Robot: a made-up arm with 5 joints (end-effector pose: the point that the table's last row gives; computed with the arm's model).
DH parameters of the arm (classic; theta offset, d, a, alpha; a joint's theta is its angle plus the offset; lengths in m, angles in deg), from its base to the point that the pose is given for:
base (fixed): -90 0.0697 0 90
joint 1: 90 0.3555 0.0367 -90
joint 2: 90 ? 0.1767 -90
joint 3: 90 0.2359 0.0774 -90
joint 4: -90 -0.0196 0.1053 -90
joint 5: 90 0.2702 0.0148 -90
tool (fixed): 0 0.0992 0 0
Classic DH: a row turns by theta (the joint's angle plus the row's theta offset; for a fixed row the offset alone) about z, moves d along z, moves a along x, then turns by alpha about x.
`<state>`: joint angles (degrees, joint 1 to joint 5).
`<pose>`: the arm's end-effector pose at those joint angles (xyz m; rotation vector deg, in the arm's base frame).
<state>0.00 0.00 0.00 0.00 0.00</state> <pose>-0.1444 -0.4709 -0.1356 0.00 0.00 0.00</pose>
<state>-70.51 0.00 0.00 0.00 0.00</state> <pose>-0.1444 0.0364 -0.4427 70.51 0.00 0.00</pose>
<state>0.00 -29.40 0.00 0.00 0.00</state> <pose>-0.0528 -0.4709 -0.0008 0.00 -29.40 0.00</pose>
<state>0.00 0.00 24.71 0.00 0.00</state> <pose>-0.2929 -0.4535 -0.1356 0.00 0.00 -24.71</pose>
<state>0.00 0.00 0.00 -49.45 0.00</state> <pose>-0.1444 -0.3717 -0.3388 49.45 0.00 0.00</pose>
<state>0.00 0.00 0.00 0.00 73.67</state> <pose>-0.2502 -0.4709 -0.1927 0.00 -73.67 0.00</pose>
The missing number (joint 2, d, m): -0.1233
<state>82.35 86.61 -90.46 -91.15 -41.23</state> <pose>-0.8476 -0.2021 0.0697 101.40 105.21 -37.27</pose>
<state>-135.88 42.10 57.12 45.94 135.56</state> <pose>-0.5935 0.1739 -0.1549 60.83 -62.21 -38.93</pose>
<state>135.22 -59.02 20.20 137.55 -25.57</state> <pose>-0.1771 0.2192 -0.0815 85.58 84.51 43.12</pose>
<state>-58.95 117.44 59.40 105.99 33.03</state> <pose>-0.4006 0.0364 -0.0838 -51.61 40.11 124.82</pose>
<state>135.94 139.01 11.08 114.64 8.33</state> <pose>-0.5003 -0.0032 0.2124 39.31 -147.91 29.99</pose>
